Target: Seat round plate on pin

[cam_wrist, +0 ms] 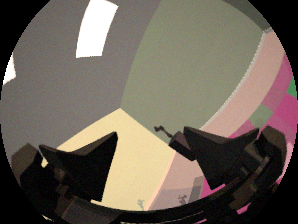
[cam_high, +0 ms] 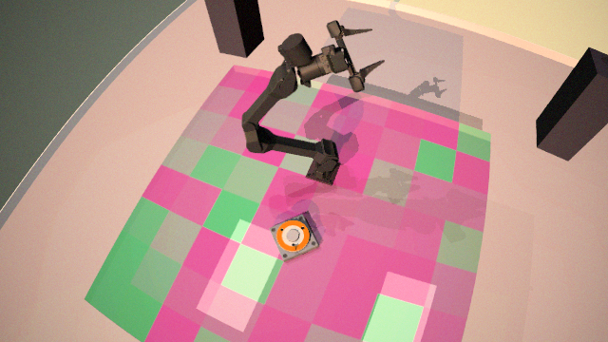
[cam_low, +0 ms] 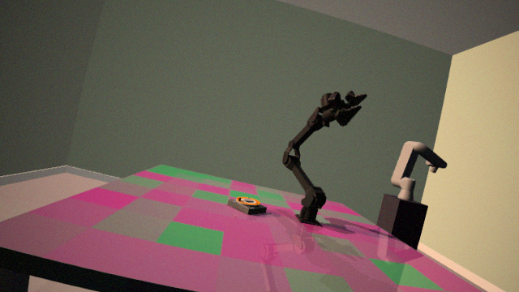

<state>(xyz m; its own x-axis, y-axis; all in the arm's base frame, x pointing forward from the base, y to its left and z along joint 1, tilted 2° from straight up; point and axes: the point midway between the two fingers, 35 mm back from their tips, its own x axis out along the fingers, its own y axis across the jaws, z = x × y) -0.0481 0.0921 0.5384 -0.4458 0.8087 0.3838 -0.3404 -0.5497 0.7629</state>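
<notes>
Right now my gripper tip is 520 mm above the round plate, 380 mm short of it and 90 mm to the left of it.
</notes>
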